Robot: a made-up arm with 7 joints.
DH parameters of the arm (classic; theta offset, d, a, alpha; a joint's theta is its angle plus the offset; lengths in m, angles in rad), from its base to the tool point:
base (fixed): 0 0 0 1.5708
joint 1: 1.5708 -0.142 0 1.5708
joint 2: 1.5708 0 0 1.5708
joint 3: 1.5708 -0.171 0 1.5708
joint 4: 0 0 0 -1.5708
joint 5: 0 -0.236 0 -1.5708
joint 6: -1.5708 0 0 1.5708
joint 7: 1.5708 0 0 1.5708
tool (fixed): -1.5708 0 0 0
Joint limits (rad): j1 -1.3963..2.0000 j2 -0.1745..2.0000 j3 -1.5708..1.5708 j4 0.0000..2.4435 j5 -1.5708..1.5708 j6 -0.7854..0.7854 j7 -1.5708..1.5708
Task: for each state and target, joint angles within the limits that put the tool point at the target. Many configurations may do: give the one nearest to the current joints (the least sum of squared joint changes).
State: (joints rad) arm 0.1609 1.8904 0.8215 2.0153 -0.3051 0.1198 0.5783
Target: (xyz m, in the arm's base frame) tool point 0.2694 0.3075 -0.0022
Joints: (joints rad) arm -0.6636 1.9548 0.3998 1.3834 -0.3051 0.1198 0.5783
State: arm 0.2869 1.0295 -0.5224 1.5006 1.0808 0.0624 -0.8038
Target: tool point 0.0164 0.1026 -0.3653
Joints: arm -0.2507 0.3301 -0.9554 0.8975 1.0808 0.0624 -0.8038
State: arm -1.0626 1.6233 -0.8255 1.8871 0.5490 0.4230 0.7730
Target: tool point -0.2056 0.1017 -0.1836
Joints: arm -1.1986 0.8069 -1.1488 1.6618 0.5490 0.4230 0.7730
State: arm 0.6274 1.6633 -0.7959 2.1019 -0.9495 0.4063 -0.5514
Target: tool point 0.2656 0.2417 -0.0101
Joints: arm 0.8261 1.2505 -0.7491 1.6247 -0.9495 0.4063 -0.5514
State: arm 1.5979 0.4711 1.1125 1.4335 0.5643 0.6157 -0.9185
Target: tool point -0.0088 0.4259 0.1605
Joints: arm 1.8882 0.8068 0.8197 1.3012 0.5643 0.6157 -0.9185
